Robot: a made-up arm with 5 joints.
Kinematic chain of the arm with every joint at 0, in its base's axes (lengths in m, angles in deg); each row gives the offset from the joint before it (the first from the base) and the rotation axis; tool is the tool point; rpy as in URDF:
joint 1: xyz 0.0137 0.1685 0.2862 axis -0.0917 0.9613 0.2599
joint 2: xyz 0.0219 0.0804 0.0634 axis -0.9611 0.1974 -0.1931
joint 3: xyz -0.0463 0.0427 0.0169 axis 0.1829 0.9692 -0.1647
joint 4: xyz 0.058 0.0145 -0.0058 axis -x
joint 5: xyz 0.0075 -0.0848 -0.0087 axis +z
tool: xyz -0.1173 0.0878 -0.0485 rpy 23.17 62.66 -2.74
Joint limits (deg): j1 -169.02..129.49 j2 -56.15..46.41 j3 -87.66..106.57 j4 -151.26..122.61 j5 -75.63..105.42
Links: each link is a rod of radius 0.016 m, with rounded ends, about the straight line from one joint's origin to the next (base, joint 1, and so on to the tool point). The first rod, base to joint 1, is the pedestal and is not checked.
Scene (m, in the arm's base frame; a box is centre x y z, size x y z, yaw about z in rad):
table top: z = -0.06
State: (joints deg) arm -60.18 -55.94 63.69 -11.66 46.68
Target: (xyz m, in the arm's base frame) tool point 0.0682 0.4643 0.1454
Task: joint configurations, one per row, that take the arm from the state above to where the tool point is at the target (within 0.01 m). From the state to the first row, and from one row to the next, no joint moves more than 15 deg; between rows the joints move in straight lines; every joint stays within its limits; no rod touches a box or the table.
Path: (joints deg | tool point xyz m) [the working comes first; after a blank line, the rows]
Joints at the target: -119.63 -41.29 81.38 -83.49 105.42
Straight joint move there: clear.

1: -72.07 -53.01 67.23 -26.03 58.43 | -0.0618 0.2626 0.1512
2: -83.96 -50.08 70.77 -40.39 70.18 | -0.0302 0.3025 0.1223
3: -95.85 -47.15 74.30 -54.76 81.92 | 0.0054 0.3526 0.1090
4: -107.74 -44.22 77.84 -69.12 93.67 | 0.0403 0.4086 0.1161
5: -119.63 -41.29 81.38 -83.49 105.42 | 0.0682 0.4643 0.1454

